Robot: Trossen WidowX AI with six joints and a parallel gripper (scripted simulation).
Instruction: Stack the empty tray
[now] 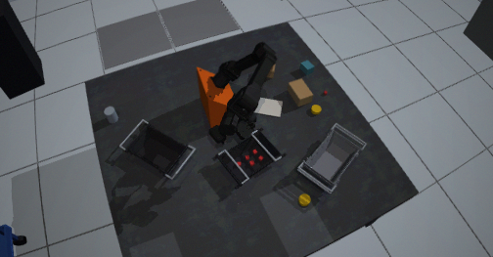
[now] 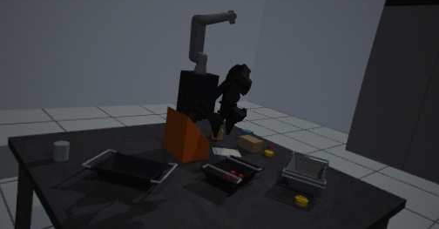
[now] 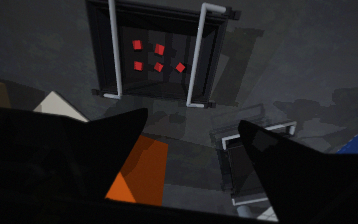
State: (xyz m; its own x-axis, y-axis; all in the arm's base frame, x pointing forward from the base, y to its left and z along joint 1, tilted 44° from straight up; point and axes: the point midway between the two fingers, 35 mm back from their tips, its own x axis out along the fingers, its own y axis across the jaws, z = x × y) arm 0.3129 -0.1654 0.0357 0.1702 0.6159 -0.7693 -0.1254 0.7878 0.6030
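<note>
Now: gripper tip 20 cm past the black tray, 28 cm to the left of it and 16 cm above it. Also, from my gripper tip: pale block (19 cm behind, 30 cm to the left, 20 cm below); grey cylinder (50 cm behind, 42 cm to the right, 17 cm below); tan box (17 cm behind, 48 cm to the left, 17 cm below).
</note>
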